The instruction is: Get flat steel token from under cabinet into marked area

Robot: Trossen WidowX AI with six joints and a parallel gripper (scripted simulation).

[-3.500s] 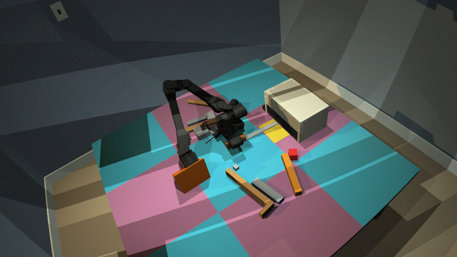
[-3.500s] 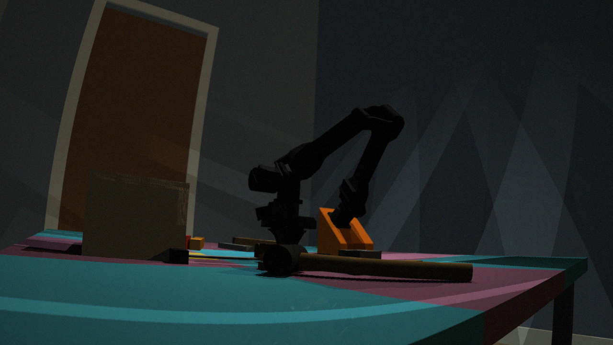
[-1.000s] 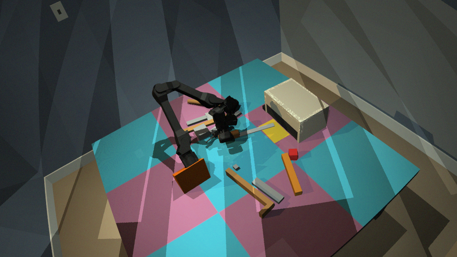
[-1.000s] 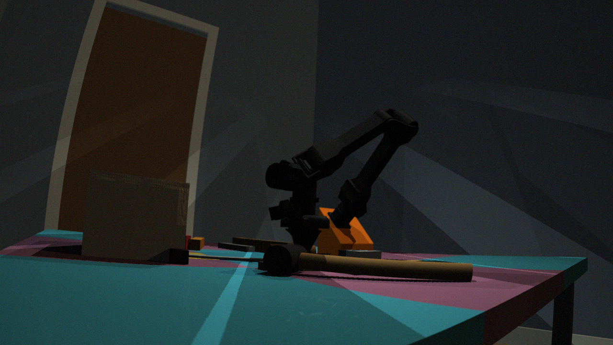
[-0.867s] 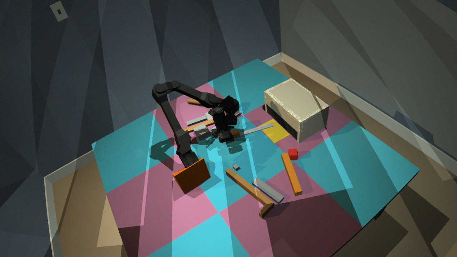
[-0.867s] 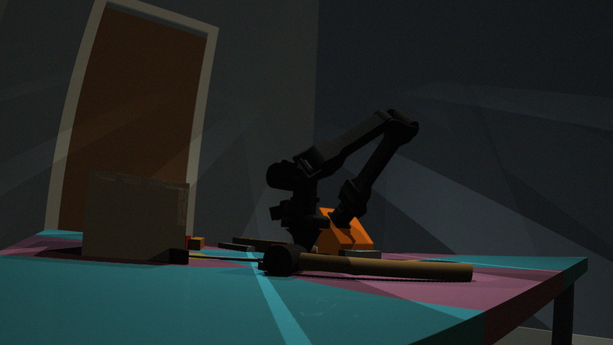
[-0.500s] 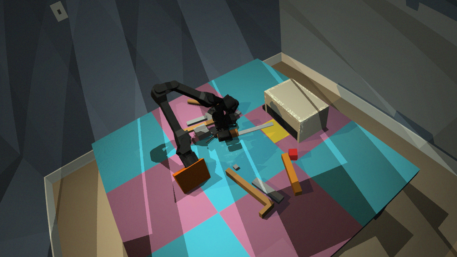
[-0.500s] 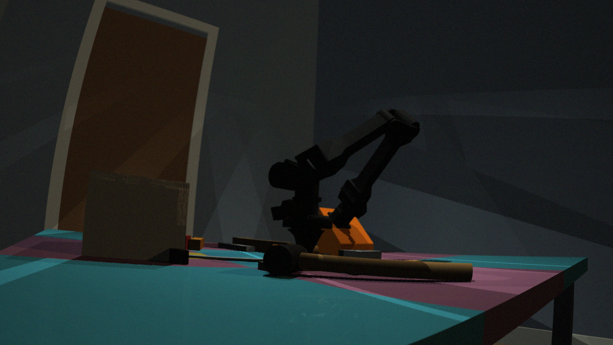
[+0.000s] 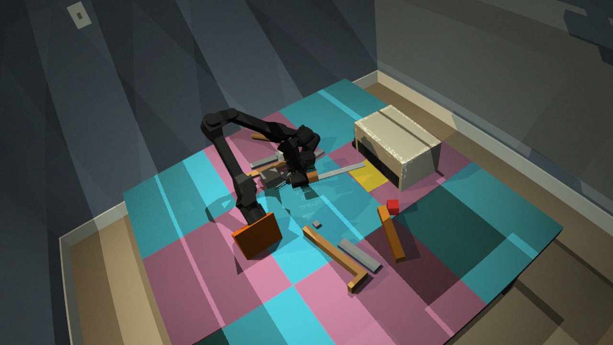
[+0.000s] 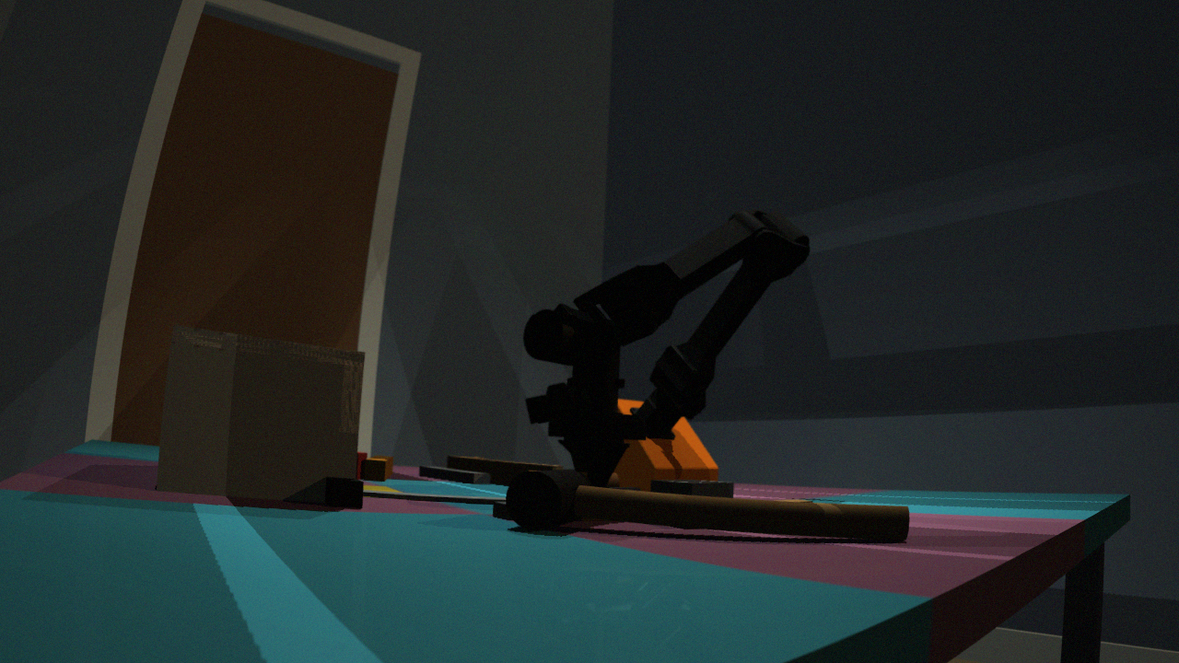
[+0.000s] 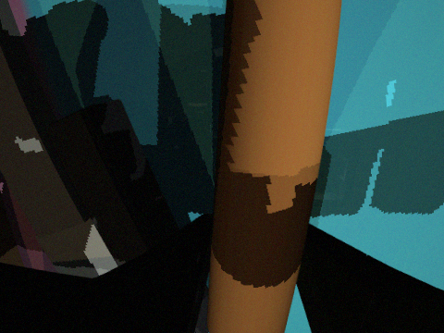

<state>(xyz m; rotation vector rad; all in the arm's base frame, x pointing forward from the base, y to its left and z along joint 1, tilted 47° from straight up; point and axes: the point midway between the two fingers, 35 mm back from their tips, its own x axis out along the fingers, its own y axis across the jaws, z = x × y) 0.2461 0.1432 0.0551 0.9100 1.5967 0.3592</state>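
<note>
Right now the screwdriver is 4 cm to the left of my gripper tip and 3 cm behind it. From my gripper tip the other things lie so: long wooden stick 15 cm to the left, 4 cm behind; then small grey cube 21 cm to the right, 7 cm behind; then grey block 10 cm to the left, 8 cm behind, 1 cm above.
</note>
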